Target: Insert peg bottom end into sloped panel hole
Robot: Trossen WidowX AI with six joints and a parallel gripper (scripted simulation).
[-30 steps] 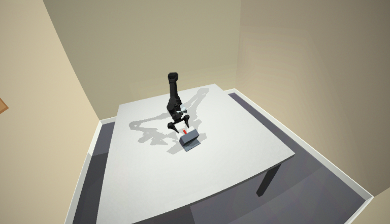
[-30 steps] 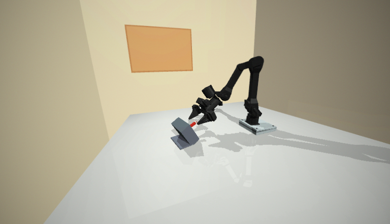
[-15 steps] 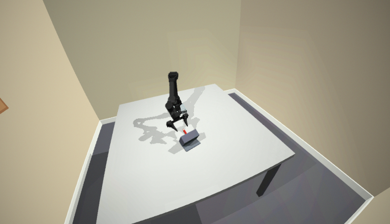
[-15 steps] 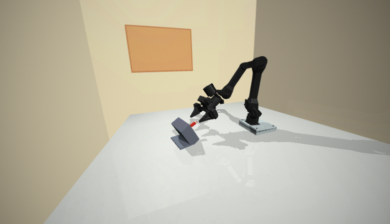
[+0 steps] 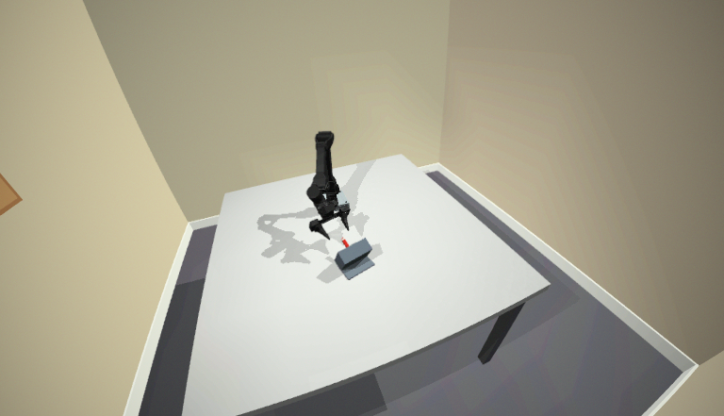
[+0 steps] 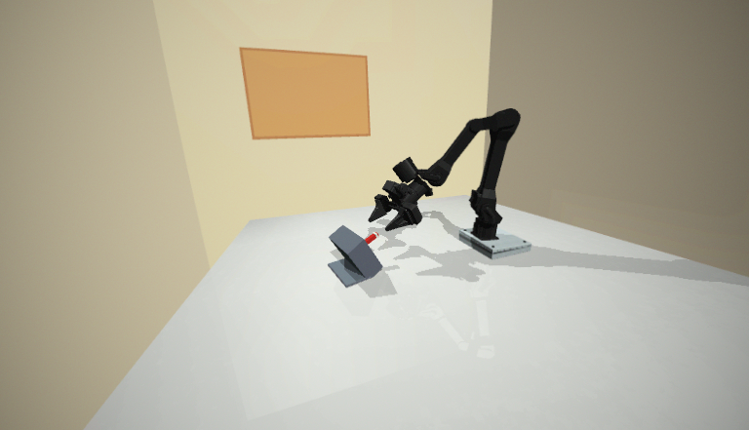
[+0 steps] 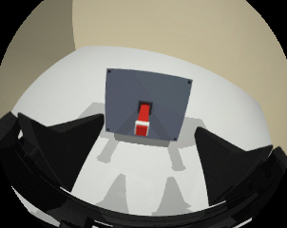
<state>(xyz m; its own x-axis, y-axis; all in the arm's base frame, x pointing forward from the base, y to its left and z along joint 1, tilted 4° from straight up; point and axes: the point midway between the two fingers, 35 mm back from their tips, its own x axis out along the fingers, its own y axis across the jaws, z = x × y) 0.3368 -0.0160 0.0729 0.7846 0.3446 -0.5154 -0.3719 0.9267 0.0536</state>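
The red peg is 20 mm ahead of my gripper tip, 20 mm to the left of it and 30 mm below it. Also, from my gripper tip: grey sloped panel: 70 mm ahead, 40 mm to the left, 60 mm below.
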